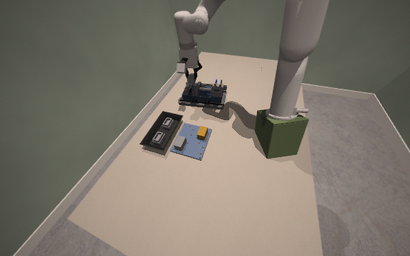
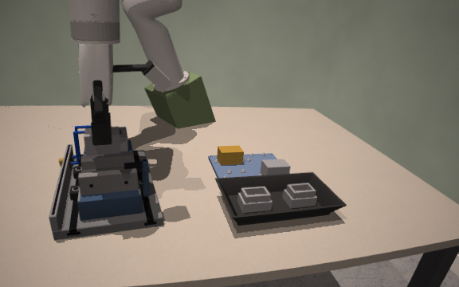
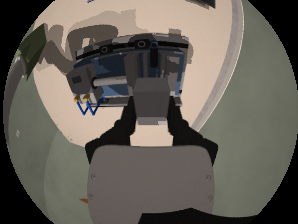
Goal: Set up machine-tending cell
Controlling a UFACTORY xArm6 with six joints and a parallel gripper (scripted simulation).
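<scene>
Now: the vise 70 mm behind my hand and 130 mm below it. The rest, counted from my hand: brass blank (160 mm behind, 300 mm to the left, 140 mm below).
</scene>
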